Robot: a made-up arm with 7 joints. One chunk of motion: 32 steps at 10 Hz.
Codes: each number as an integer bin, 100 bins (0 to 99) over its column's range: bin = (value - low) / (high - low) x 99, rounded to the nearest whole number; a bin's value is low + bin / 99 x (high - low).
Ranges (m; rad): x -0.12..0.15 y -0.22..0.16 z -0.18..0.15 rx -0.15..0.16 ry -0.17..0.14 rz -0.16..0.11
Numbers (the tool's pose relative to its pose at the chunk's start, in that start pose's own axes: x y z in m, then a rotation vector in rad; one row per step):
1: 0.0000 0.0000 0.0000 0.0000 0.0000 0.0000
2: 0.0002 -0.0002 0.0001 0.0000 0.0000 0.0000
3: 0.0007 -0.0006 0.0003 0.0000 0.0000 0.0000
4: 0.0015 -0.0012 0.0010 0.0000 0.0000 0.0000
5: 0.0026 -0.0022 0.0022 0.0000 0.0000 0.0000
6: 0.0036 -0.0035 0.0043 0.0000 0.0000 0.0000
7: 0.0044 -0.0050 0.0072 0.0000 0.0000 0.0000
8: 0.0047 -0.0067 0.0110 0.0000 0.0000 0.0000
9: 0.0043 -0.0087 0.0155 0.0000 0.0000 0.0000
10: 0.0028 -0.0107 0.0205 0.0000 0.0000 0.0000
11: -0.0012 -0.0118 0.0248 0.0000 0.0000 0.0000
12: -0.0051 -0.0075 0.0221 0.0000 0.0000 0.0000
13: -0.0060 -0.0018 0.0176 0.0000 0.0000 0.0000
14: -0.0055 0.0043 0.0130 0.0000 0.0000 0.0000
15: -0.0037 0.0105 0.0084 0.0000 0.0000 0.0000
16: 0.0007 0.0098 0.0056 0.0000 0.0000 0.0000
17: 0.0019 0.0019 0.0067 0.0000 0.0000 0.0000
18: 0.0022 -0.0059 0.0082 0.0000 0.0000 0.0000
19: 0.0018 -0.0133 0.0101 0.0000 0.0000 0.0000
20: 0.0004 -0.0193 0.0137 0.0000 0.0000 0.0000
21: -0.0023 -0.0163 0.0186 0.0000 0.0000 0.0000
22: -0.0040 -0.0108 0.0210 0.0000 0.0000 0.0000
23: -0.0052 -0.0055 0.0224 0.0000 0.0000 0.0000
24: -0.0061 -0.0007 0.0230 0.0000 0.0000 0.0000
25: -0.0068 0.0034 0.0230 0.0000 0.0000 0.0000
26: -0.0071 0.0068 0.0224 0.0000 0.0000 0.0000
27: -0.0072 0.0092 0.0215 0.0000 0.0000 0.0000
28: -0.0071 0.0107 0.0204 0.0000 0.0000 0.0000
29: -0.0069 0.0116 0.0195 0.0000 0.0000 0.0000
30: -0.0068 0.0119 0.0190 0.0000 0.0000 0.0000
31: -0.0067 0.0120 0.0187 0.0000 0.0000 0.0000
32: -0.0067 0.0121 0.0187 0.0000 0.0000 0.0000
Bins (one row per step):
1: 44 57 54 48 54 59
2: 44 57 54 48 54 59
3: 44 57 54 48 54 59
4: 45 57 54 48 54 59
5: 45 57 55 48 54 59
6: 45 56 55 48 54 59
7: 46 56 56 48 54 59
8: 46 56 57 48 54 59
9: 46 55 59 48 54 59
10: 45 55 60 48 54 59
11: 44 54 61 48 54 59
12: 42 55 61 48 54 59
13: 42 57 59 48 54 59
14: 42 58 58 48 54 59
15: 43 60 57 48 54 59
16: 44 60 56 48 54 59
17: 45 58 56 48 54 59
18: 45 56 56 48 54 59
19: 45 54 57 48 54 59
20: 44 52 58 48 54 59
21: 43 53 60 48 54 59
22: 43 55 60 48 54 59
23: 42 56 61 48 54 59
24: 42 57 61 48 54 59
25: 42 58 61 48 54 59
26: 41 59 61 48 54 59
27: 41 60 60 48 54 59
28: 41 60 60 48 54 59
29: 41 60 60 48 54 59
30: 42 60 60 48 54 59
31: 42 60 60 48 54 59
32: 42 60 60 48 54 59

